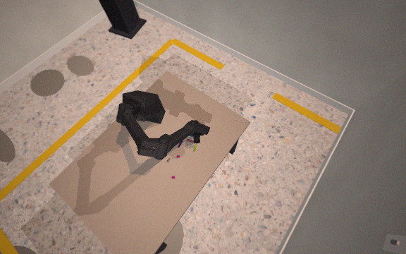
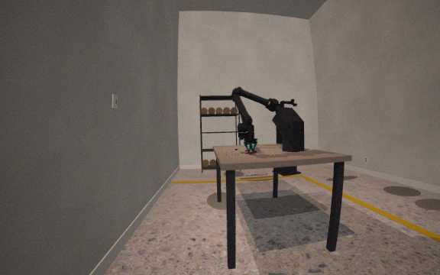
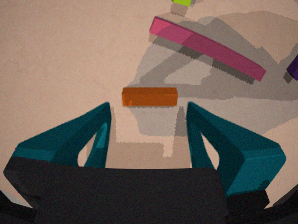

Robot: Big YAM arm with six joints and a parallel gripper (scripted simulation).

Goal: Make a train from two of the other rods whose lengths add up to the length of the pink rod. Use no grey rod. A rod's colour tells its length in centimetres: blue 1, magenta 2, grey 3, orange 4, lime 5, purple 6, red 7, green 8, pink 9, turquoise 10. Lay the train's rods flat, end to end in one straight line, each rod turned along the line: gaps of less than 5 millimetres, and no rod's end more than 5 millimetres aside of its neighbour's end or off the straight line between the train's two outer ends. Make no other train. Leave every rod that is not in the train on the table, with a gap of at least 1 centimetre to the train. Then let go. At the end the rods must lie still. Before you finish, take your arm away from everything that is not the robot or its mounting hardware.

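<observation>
Right now the orange rod is 20 mm below my hand. Also, from my hand: purple rod: 110 mm to the right, 90 mm behind, 20 mm below; lime rod: 90 mm to the right, 20 mm below, 20 mm ahead; pink rod: 60 mm to the right, 20 mm below, 20 mm behind.
</observation>
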